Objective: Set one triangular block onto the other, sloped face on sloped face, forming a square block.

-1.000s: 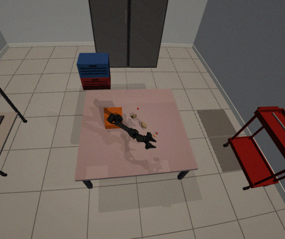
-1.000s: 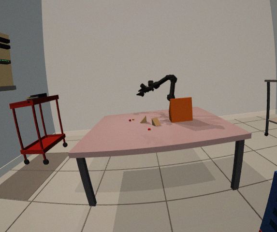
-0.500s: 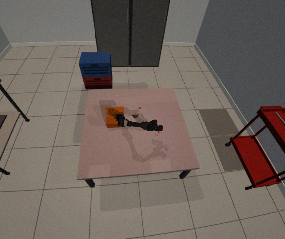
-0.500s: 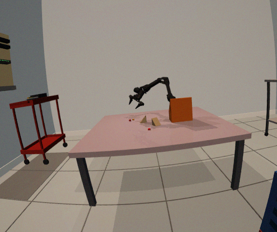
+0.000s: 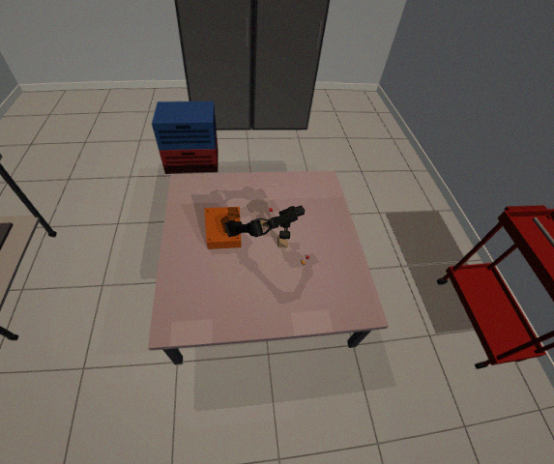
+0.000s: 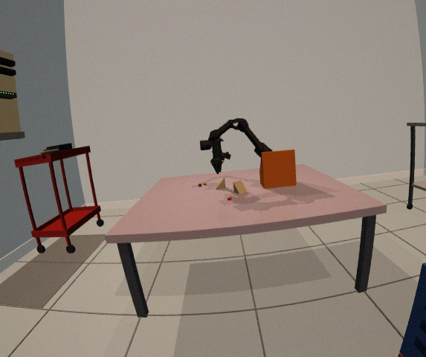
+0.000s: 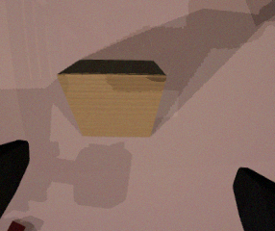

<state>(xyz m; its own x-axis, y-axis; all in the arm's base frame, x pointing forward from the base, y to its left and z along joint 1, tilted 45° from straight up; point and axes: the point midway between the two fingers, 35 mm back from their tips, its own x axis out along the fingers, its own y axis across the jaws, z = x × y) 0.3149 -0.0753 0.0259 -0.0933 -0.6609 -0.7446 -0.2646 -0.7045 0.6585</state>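
The tan triangular block lies 90 mm below my gripper tip, 20 mm behind it and 10 mm to the right of it. From my gripper tip the other things lie so: orange cube (180 mm to the right, 100 mm below, 90 mm ahead).
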